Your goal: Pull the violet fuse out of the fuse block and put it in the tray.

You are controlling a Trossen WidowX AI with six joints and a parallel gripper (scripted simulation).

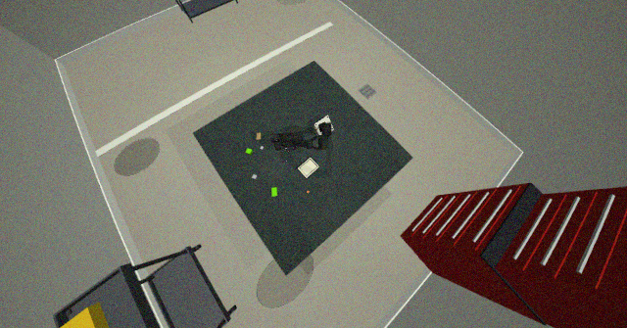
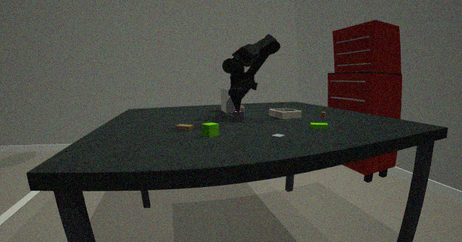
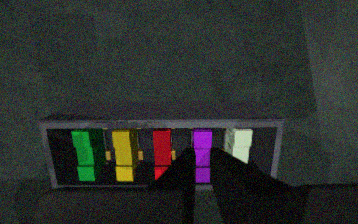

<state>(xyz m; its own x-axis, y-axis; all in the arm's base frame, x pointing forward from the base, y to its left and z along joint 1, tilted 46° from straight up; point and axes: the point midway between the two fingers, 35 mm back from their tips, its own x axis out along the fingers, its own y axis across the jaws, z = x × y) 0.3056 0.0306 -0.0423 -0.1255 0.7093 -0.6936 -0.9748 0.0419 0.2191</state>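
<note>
My gripper tip is 22 cm to the right of the cream tray, 5 cm past it and 3 cm above it.
</note>
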